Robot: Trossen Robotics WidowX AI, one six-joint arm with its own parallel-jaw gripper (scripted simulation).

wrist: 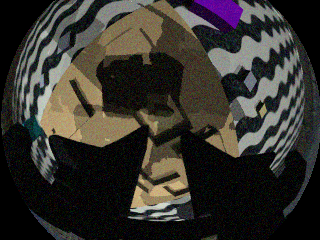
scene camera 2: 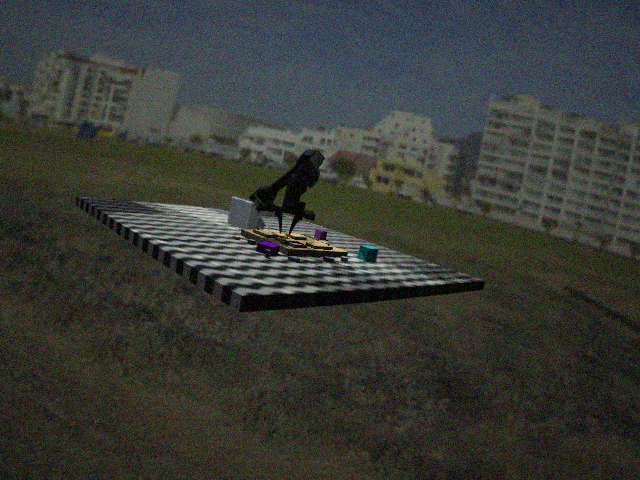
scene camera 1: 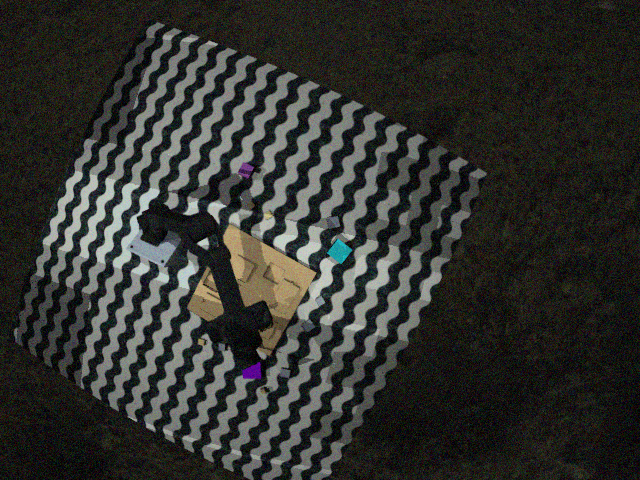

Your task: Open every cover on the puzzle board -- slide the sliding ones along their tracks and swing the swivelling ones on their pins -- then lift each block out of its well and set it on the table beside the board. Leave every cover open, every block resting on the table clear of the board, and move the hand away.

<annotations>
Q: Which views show the gripper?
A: The wrist view, scene camera 2 and scene camera 1: all of them.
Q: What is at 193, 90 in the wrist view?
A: A tan puzzle board.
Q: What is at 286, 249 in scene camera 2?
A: A tan puzzle board.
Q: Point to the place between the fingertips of the gripper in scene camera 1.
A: At 242, 316
</annotations>
